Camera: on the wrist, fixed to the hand. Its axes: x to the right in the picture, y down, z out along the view.
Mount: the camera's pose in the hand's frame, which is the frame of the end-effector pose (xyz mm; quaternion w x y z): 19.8 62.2 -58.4 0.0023 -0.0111 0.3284 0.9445
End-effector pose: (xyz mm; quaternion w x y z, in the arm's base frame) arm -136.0 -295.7 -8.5 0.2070 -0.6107 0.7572 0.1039
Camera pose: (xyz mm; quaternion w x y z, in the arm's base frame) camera -210.4 -322.7 29.0 0.3531 -0.6774 -0.6454 -0.0036
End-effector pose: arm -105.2 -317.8 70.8 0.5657 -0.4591 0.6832 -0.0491
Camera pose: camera -187.3 -322.1 40.6 0.1818 -0.6541 -0.6215 -0.3910
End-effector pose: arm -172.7 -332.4 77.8 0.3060 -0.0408 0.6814 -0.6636
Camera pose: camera -194.4 -283.0 8.8 0.4032 0.8580 0.1480 0.2817
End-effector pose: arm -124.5 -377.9 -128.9 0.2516 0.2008 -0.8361 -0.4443
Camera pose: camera -112.2 -393.8 -43.7 0.6970 -0.6461 -0.1040 0.2933
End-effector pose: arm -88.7 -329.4 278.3 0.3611 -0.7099 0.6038 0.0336
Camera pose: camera -160.9 -378.8 282.4 0.2371 -0.5536 -0.7901 -0.1147
